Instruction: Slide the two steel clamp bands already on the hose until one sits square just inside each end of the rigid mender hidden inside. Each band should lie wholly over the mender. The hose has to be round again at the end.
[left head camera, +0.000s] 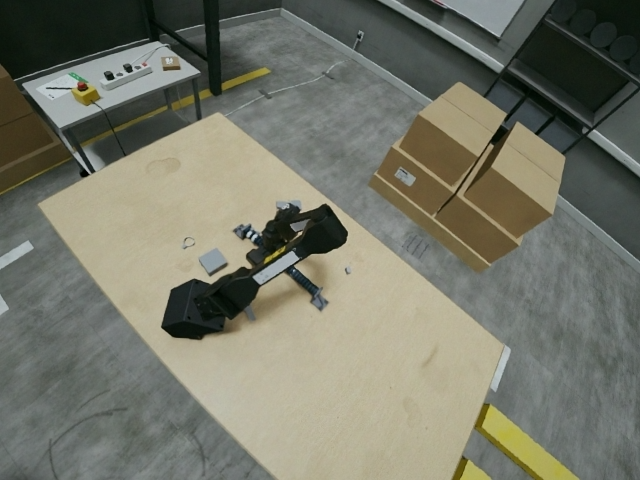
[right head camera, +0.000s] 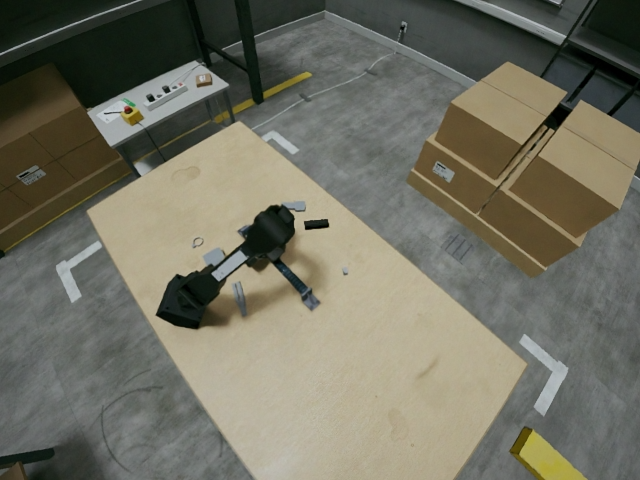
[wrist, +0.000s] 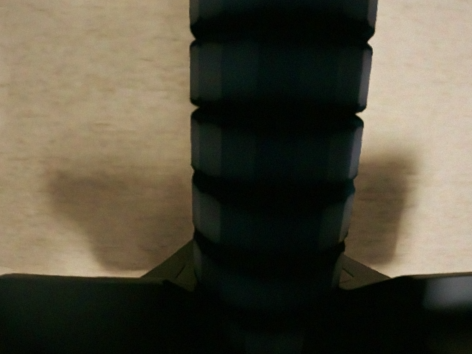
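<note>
The dark blue ribbed hose (left head camera: 305, 280) (right head camera: 292, 276) (wrist: 275, 150) runs diagonally across the table between two grey end holders, one at the back left (left head camera: 239, 230) and one at the front right (left head camera: 320, 299) (right head camera: 310, 299). Bright steel clamp bands (left head camera: 251, 235) show close together near the hose's back-left end in the left head view; the arm covers them in the right head view. My gripper (left head camera: 266, 251) (wrist: 249, 233) straddles the hose between the bands and its middle, shut on it. In the wrist view the ribs pass between the fingers. The mender is hidden, and the hose's roundness at the fingers cannot be told.
A grey square block (left head camera: 212, 261) (right head camera: 212, 256) and a thin ring (left head camera: 188, 241) (right head camera: 197, 241) lie left of the hose. A grey strip (left head camera: 250, 312) (right head camera: 239, 298) is near the arm base. A grey plate (right head camera: 295, 206), black bar (right head camera: 316, 224) and small grey piece (left head camera: 347, 270) (right head camera: 345, 270) lie beyond.
</note>
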